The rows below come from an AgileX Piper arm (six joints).
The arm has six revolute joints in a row. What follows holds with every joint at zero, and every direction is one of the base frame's.
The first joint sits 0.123 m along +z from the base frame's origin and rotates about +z.
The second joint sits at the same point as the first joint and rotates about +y.
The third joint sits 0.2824 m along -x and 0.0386 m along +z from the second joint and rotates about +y.
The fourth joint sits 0.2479 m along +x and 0.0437 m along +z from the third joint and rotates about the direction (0.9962, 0, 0.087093).
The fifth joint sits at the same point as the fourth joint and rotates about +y.
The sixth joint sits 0.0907 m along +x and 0.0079 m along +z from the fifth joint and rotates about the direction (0.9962, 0, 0.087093).
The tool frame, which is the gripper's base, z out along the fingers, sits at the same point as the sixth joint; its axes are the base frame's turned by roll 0, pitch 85.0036 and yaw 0 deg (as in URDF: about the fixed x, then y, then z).
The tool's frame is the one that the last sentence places.
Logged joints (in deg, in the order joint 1, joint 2, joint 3, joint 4, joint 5, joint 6), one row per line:
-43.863 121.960 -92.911 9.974 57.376 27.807
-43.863 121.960 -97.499 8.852 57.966 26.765
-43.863 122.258 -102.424 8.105 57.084 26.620
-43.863 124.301 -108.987 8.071 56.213 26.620
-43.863 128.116 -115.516 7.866 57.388 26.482
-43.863 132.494 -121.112 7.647 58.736 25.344
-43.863 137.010 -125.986 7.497 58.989 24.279
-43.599 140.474 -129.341 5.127 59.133 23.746
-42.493 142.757 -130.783 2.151 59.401 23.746
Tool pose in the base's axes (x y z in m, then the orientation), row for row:
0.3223 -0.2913 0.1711 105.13 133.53 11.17
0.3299 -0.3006 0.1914 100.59 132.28 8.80
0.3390 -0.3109 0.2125 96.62 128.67 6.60
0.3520 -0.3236 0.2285 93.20 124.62 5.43
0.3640 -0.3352 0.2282 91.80 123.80 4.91
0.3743 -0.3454 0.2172 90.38 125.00 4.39
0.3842 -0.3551 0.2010 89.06 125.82 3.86
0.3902 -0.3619 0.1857 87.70 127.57 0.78
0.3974 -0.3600 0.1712 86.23 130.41 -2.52
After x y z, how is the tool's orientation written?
As a rotation vector, in degrees.
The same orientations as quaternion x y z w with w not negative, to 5 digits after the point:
0.61506 0.78122 0.06535 0.08441
0.60021 0.78930 0.05251 0.11828
0.59177 0.78807 0.04042 0.16467
0.58515 0.78242 0.03409 0.21038
0.58030 0.78259 0.03104 0.22325
0.57104 0.78977 0.02774 0.22228
0.56299 0.79536 0.02440 0.22326
0.55287 0.80421 0.00492 0.21806
0.53979 0.81635 -0.01577 0.20483

